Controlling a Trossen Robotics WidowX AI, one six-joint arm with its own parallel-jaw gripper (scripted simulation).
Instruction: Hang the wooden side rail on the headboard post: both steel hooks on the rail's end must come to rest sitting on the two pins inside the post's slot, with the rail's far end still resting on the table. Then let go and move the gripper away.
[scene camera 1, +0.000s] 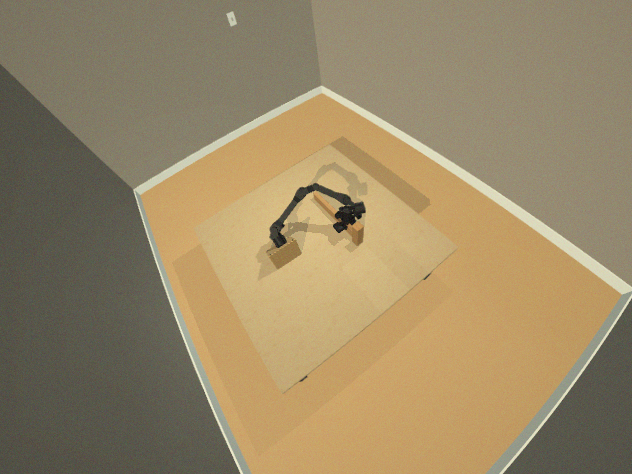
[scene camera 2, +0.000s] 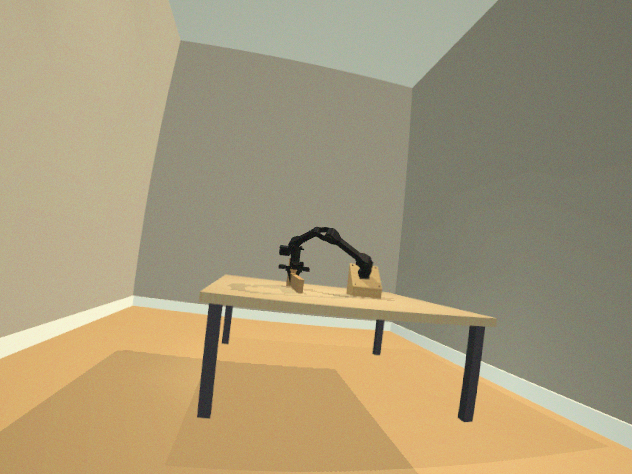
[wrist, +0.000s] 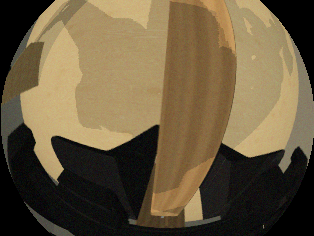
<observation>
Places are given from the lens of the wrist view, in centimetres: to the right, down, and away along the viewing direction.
my gripper (wrist: 176, 131): 2, 1, 9
wooden side rail (wrist: 201, 62): 1, -2, 3
</observation>
